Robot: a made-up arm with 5 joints.
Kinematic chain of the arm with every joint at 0, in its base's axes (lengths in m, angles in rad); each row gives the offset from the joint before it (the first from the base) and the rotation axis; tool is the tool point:
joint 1: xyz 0 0 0.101 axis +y
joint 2: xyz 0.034 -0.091 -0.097 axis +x
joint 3: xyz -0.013 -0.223 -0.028 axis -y
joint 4: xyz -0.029 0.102 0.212 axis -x
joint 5: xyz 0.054 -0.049 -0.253 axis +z
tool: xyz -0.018 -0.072 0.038
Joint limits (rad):
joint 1: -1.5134..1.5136
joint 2: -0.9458..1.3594
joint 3: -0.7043..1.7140
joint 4: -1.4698..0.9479
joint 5: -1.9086..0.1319
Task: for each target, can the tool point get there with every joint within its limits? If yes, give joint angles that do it. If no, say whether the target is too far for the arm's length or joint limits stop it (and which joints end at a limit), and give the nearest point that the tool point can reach.
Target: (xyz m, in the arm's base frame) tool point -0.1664 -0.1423 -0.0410
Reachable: yes | joints 0.7954 0.8459 -0.3205 -0.4158 -0.5862
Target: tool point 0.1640 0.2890 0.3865
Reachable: no: joint limits stop it (at a limit: joint 1, joint 2, joint 3, joint 4, joint 5) | nearest point 0.0990 0.0722 0.2063 | short by 0.289 m
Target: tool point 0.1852 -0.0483 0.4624
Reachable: no: joint limits stop it (at a limit: joint 2, joint 4, joint 5) | nearest point 0.1348 -0.1774 0.3641 | short by 0.170 m
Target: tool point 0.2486 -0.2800 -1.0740
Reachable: no: too far | nearest point 0.1012 -0.1574 -0.3775 | short by 0.722 m
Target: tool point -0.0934 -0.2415 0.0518
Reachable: yes | joints 0.8890 -0.3329 0.4256 -0.1380 -1.3233
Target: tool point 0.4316 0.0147 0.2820
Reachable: no: joint limits stop it (at a limit: joint 1, joint 2, joint 3, joint 5) | nearest point 0.3794 -0.1303 0.1286 | short by 0.217 m
